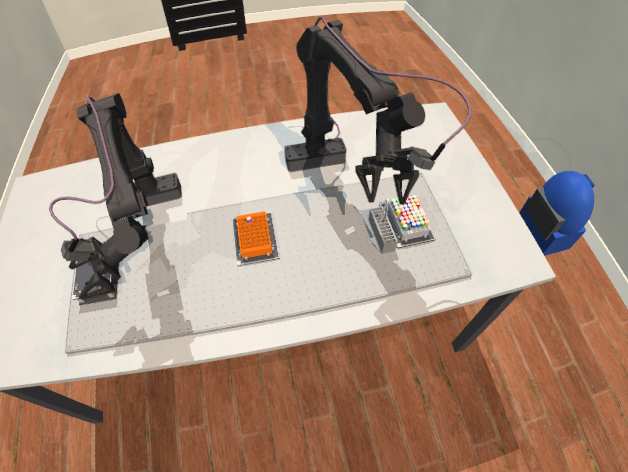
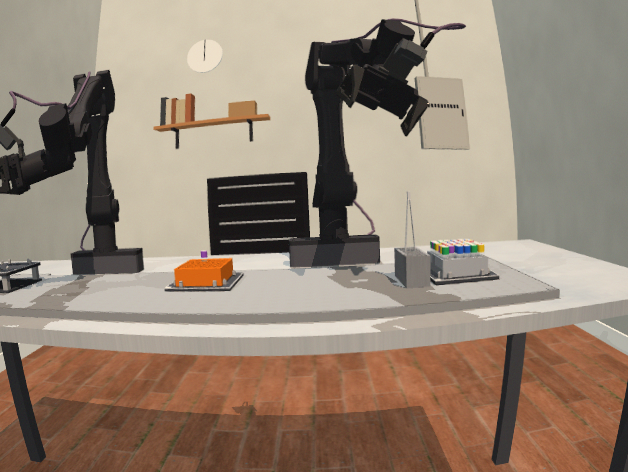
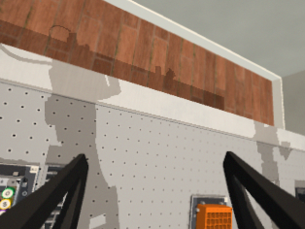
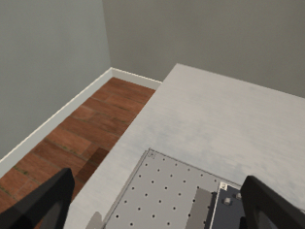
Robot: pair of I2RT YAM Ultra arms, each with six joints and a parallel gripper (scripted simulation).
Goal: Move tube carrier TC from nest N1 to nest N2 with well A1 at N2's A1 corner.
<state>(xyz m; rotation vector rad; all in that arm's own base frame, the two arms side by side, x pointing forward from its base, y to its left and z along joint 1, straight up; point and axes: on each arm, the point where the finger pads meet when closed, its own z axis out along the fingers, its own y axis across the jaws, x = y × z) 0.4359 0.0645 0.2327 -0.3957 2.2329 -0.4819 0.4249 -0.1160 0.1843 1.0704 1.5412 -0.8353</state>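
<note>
Right now the purple-capped vial is 42 cm to the left of my right hand, 19 cm behind it and 18 cm below it. From my right hand the other things lie so: raised nest N2: 18 cm below, 14 cm behind, 5 cm to the right; then orange tube carrier TC: 43 cm to the left, 19 cm below, 15 cm behind; then transfer nest N1: 43 cm to the left, 21 cm below, 15 cm behind.
</note>
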